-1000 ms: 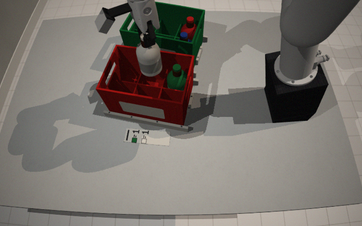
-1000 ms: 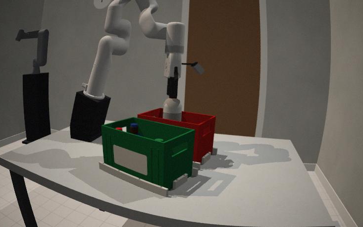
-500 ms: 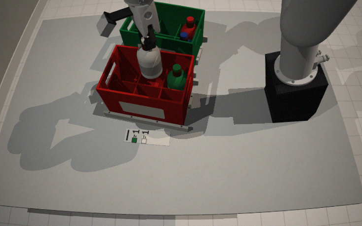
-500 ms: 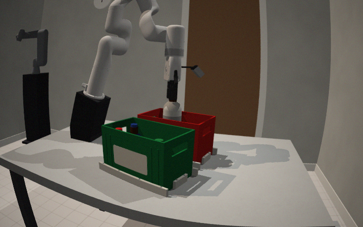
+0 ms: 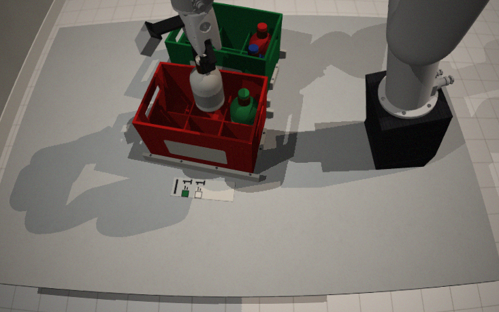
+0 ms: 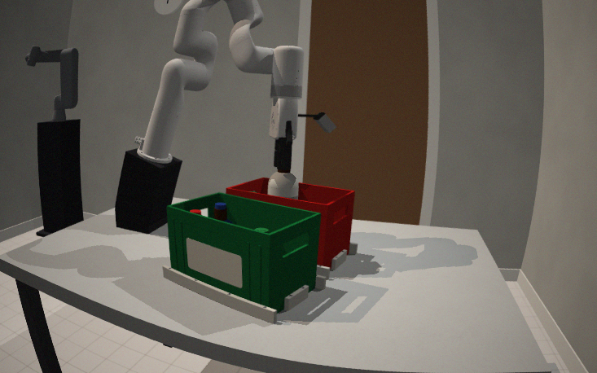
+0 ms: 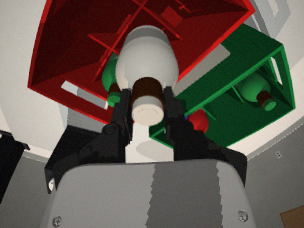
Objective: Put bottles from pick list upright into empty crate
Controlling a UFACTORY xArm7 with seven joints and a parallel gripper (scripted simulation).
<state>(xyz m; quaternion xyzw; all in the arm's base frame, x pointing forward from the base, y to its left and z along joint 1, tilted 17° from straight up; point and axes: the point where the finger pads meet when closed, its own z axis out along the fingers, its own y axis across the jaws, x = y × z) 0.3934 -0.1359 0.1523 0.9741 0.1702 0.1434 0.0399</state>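
Now: the white-capped bottle 7 cm below my hand. Round my hand: red crate: 17 cm below, 4 cm to the left, 2 cm ahead; then green crate: 19 cm to the right, 17 cm below, 6 cm behind; then blue bottle: 17 cm below, 12 cm behind, 11 cm to the right.
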